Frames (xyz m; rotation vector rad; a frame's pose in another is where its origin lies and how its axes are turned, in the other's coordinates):
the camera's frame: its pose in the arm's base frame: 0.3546 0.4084 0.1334 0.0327 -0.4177 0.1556
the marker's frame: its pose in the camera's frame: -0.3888 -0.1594 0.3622 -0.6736 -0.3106 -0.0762
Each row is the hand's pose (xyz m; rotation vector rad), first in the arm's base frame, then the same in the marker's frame.
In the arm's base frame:
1: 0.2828 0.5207 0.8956 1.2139 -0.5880 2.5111
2: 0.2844 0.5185 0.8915 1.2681 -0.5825 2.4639
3: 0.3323 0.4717 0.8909 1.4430 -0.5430 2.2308
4: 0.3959 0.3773 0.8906 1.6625 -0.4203 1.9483
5: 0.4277 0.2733 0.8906 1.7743 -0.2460 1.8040
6: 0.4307 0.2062 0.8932 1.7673 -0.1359 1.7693
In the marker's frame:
1: 0.7361 0.1155 0.2703 2.2519 -1.1024 1.7155
2: 0.7342 0.1161 0.2658 2.3003 -1.0757 1.6593
3: 0.7619 0.0903 0.2105 2.4535 -0.9167 1.4109
4: 0.7942 0.0291 0.1202 2.6489 -0.6668 1.1243
5: 0.8021 -0.0490 0.0449 2.7684 -0.4326 1.0168
6: 0.7961 -0.1054 0.0087 2.7802 -0.2981 1.0313

